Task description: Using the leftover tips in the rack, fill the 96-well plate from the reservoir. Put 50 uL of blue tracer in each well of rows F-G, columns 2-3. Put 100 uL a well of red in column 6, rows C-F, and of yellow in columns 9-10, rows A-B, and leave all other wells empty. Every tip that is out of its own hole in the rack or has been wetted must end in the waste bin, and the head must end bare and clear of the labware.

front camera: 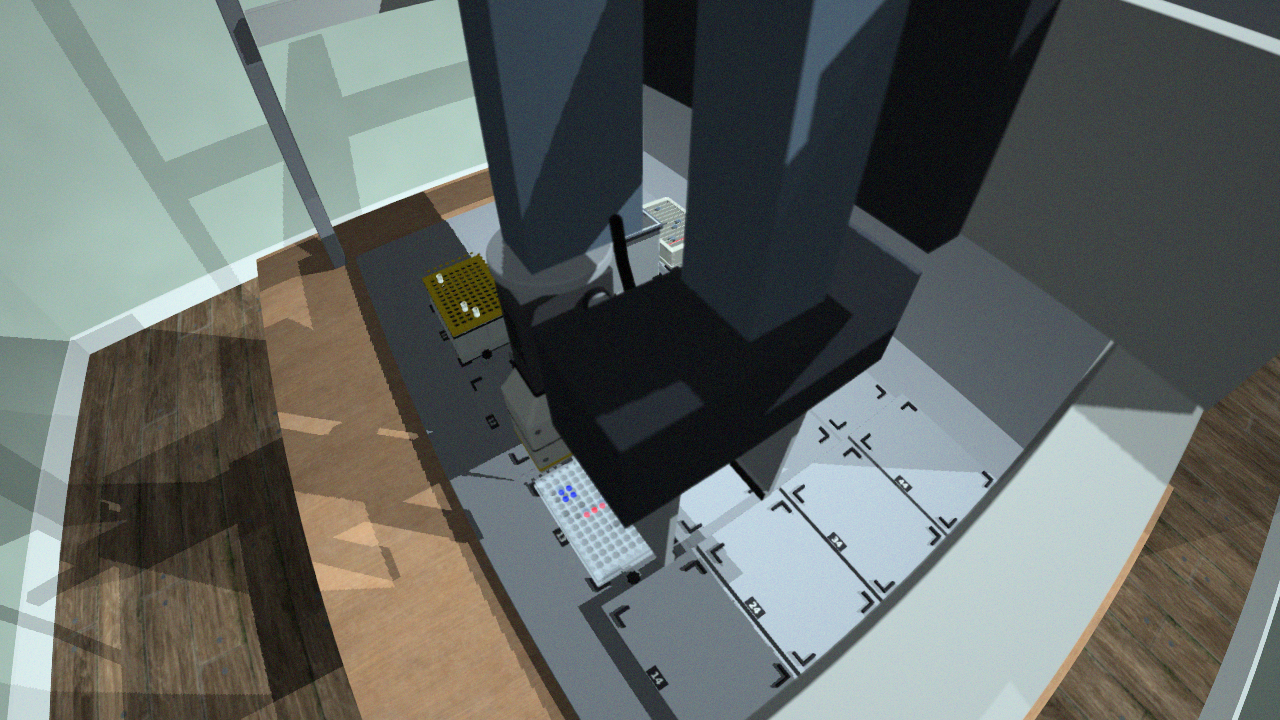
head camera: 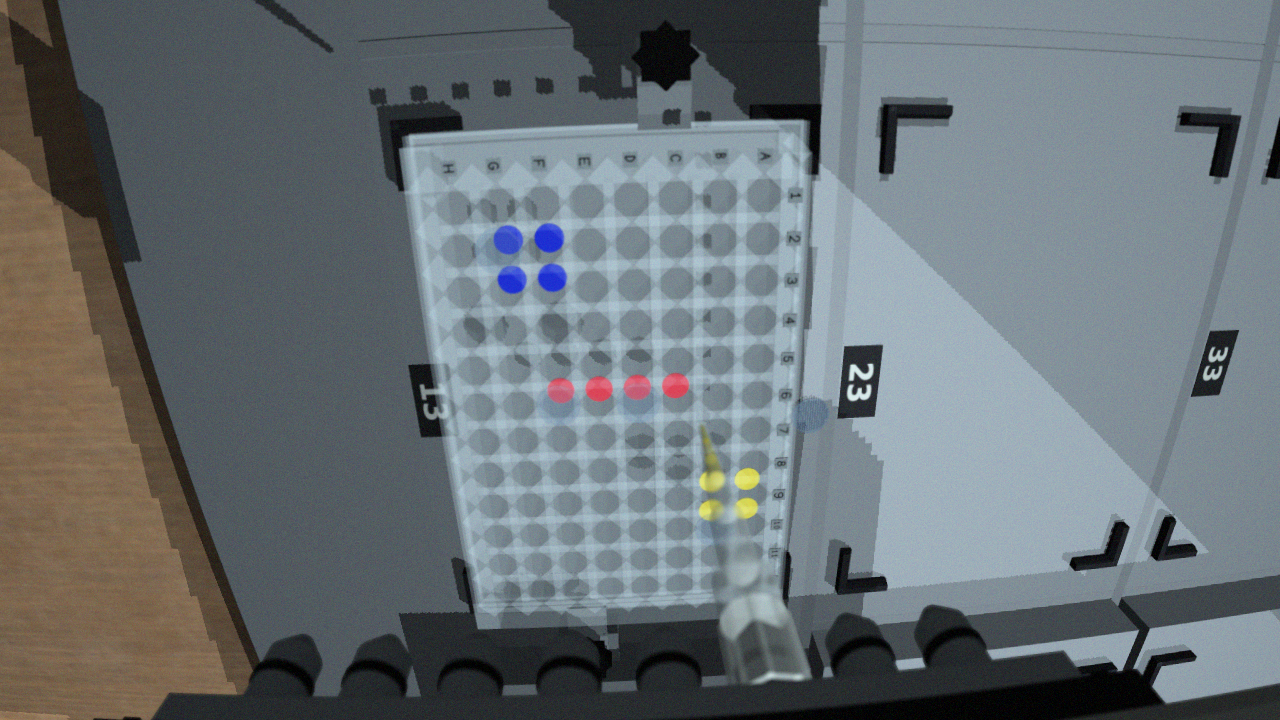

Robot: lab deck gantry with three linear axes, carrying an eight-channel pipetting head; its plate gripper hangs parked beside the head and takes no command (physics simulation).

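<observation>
The 96-well plate (front camera: 617, 546) (head camera: 438, 385) holds blue (head camera: 548, 238) in F-G, columns 2-3, red (head camera: 598, 388) in C-F, column 6, and yellow (head camera: 746, 478) in A-B, columns 9-10. The pipetting head (front camera: 537, 420) is over the plate and carries one tip (head camera: 741, 568) with yellow in its narrow end; the other nozzles are bare. The tip's height is unclear. The tip rack (front camera: 483, 344) has three visible white tips; the head hides part of it. The reservoir (front camera: 668, 252) and the waste bin (front camera: 646, 255) are partly hidden behind the head. The parked plate gripper (front camera: 717, 528) is open and empty.
A black clamp knob (head camera: 665, 55) stands at the plate's column 1 end and another clamp knob (front camera: 633, 577) at its other end. Black corner brackets (head camera: 913, 111) mark neighbouring deck slots. A grey wall panel (front camera: 966, 349) stands along the deck's far side.
</observation>
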